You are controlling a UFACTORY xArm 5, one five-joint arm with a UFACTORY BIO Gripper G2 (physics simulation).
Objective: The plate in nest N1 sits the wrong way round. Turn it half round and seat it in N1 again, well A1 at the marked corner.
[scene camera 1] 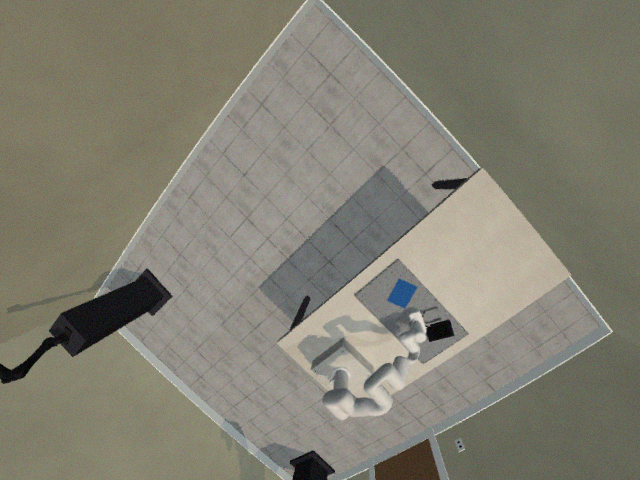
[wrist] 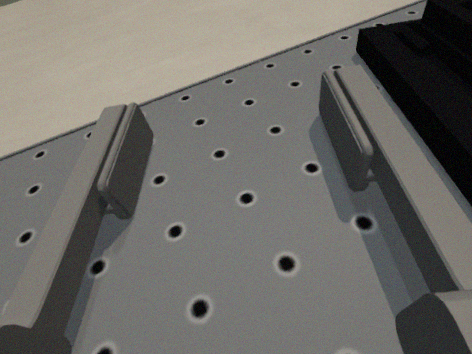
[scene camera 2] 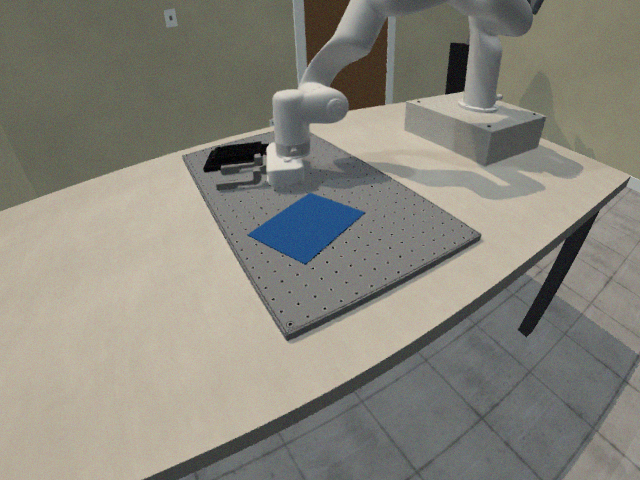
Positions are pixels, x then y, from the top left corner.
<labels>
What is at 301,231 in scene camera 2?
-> A flat blue rectangle.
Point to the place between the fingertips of the gripper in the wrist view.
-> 230,104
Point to a black 96-well plate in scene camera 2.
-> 239,152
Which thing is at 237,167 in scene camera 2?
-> The gripper.
</labels>
